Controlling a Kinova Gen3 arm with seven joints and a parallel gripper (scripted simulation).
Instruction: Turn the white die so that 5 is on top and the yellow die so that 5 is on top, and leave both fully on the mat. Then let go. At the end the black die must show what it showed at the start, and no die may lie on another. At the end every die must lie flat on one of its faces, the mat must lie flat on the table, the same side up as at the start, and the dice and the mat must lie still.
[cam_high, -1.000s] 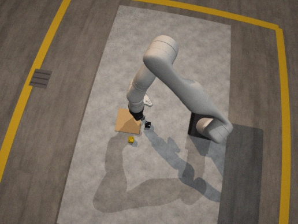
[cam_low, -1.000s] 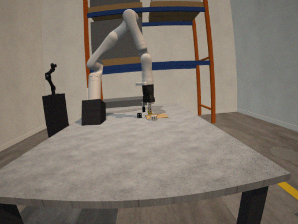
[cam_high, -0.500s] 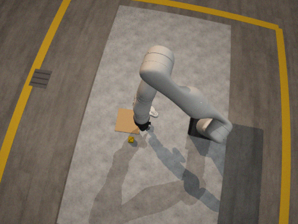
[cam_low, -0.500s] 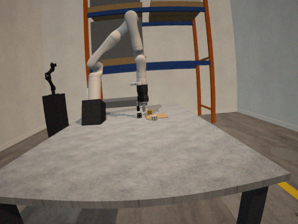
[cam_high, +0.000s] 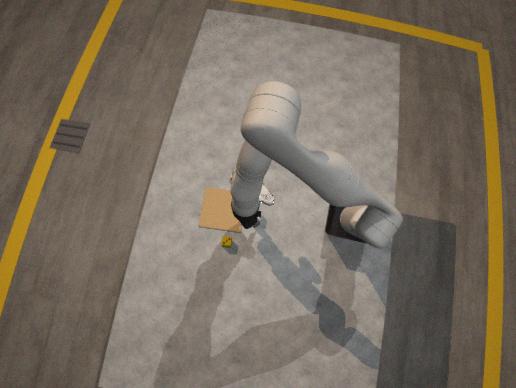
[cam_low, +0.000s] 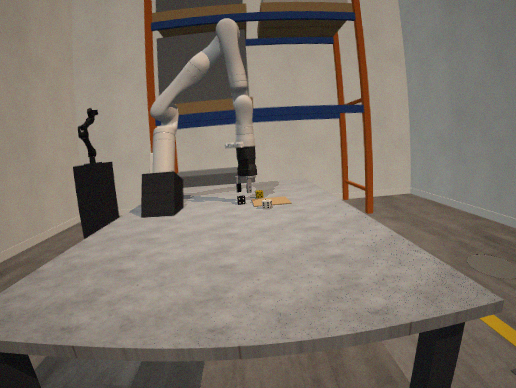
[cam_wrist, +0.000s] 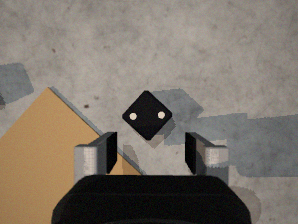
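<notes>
Now: hand 4 cm above the black die, 2 cm to the left of it and 1 cm past it. Also, from my hand: white die (14 cm to the right, 9 cm ahead, 4 cm below); then tan mat (10 cm ahead, 6 cm below, 2 cm to the right); then yellow die (9 cm to the left, 6 cm ahead, 4 cm below).
</notes>
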